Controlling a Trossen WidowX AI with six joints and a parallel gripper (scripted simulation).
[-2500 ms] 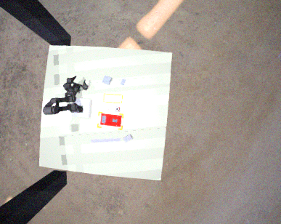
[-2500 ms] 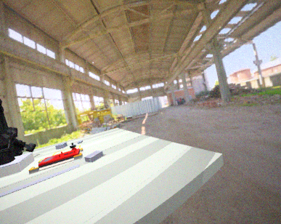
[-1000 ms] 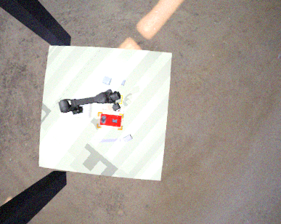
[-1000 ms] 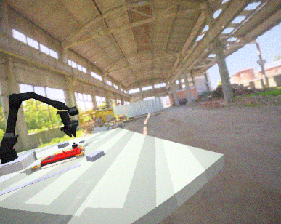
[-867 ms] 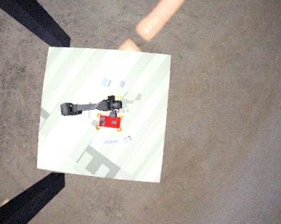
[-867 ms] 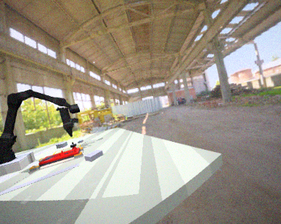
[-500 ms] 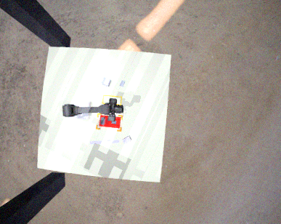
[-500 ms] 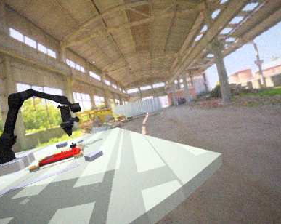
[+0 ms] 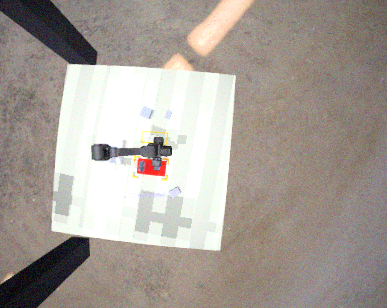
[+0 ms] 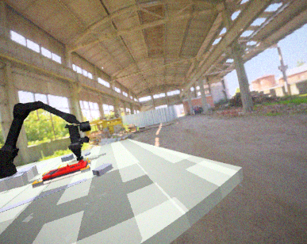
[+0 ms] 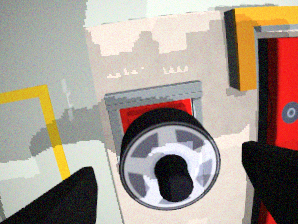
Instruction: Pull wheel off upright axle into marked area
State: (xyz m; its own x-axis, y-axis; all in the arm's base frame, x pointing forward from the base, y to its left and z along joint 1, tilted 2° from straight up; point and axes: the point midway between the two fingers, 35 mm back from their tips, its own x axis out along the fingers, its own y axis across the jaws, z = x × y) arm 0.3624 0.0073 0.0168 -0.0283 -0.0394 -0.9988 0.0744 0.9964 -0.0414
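The wheel is 1 cm below my gripper tip.
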